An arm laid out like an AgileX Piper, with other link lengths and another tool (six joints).
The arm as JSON. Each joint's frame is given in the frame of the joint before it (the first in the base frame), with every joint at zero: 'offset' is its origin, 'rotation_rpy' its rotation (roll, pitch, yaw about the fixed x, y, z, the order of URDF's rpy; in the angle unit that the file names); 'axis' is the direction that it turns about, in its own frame. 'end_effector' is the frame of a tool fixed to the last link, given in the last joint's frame.
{
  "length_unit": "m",
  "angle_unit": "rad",
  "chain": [
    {
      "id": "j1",
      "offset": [
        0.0,
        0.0,
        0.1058
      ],
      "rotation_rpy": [
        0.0,
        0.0,
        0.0
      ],
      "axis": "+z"
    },
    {
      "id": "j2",
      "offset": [
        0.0,
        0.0,
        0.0
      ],
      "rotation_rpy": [
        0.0,
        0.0,
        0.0
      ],
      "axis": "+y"
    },
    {
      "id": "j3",
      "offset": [
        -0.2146,
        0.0,
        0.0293
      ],
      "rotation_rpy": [
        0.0,
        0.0,
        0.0
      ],
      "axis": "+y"
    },
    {
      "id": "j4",
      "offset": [
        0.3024,
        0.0,
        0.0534
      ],
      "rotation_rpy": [
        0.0,
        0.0,
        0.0
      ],
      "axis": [
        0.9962,
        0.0,
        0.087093
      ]
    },
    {
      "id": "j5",
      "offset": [
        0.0,
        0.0,
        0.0
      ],
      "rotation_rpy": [
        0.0,
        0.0,
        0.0
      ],
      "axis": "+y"
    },
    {
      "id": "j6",
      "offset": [
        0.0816,
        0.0,
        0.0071
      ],
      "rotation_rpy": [
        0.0,
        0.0,
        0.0
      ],
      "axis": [
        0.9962,
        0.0,
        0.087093
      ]
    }
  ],
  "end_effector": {
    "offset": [
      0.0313,
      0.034,
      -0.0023
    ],
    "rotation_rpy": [
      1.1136,
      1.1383,
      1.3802
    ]
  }
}
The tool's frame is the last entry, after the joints.
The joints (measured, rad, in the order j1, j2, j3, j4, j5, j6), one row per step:
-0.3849, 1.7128, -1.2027, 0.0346, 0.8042, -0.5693
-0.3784, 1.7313, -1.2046, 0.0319, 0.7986, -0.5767
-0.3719, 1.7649, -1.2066, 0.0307, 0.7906, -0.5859
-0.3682, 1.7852, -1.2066, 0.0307, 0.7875, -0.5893
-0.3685, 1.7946, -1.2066, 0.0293, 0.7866, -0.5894
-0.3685, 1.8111, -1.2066, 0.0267, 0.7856, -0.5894
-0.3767, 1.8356, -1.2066, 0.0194, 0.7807, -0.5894
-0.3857, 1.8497, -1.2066, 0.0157, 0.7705, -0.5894
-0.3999, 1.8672, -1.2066, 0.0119, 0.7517, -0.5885
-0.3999, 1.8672, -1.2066, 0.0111, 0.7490, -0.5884
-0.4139, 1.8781, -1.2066, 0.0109, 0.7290, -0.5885
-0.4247, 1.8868, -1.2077, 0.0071, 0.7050, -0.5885
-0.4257, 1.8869, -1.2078, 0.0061, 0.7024, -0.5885
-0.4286, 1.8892, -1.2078, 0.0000, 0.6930, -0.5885
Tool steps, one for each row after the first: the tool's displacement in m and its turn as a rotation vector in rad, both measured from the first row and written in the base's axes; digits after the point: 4 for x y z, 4 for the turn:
0.0012, 0.0016, -0.0063, -0.0006, 0.0119, 0.0144
0.0022, 0.0034, -0.0180, 0.0042, 0.0351, 0.0300
0.0023, 0.0048, -0.0255, 0.0096, 0.0514, 0.0369
0.0020, 0.0046, -0.0289, 0.0116, 0.0598, 0.0374
0.0014, 0.0046, -0.0350, 0.0153, 0.0750, 0.0386
-0.0003, 0.0013, -0.0442, 0.0171, 0.0955, 0.0339
-0.0011, -0.0024, -0.0494, 0.0160, 0.1003, 0.0266
-0.0018, -0.0081, -0.0558, 0.0132, 0.1002, 0.0132
-0.0016, -0.0083, -0.0558, 0.0115, 0.0980, 0.0134
-0.0018, -0.0138, -0.0597, 0.0083, 0.0897, -0.0007
-0.0011, -0.0189, -0.0625, -0.0010, 0.0760, -0.0099
-0.0010, -0.0195, -0.0625, -0.0028, 0.0740, -0.0105
-0.0009, -0.0213, -0.0634, -0.0103, 0.0696, -0.0103

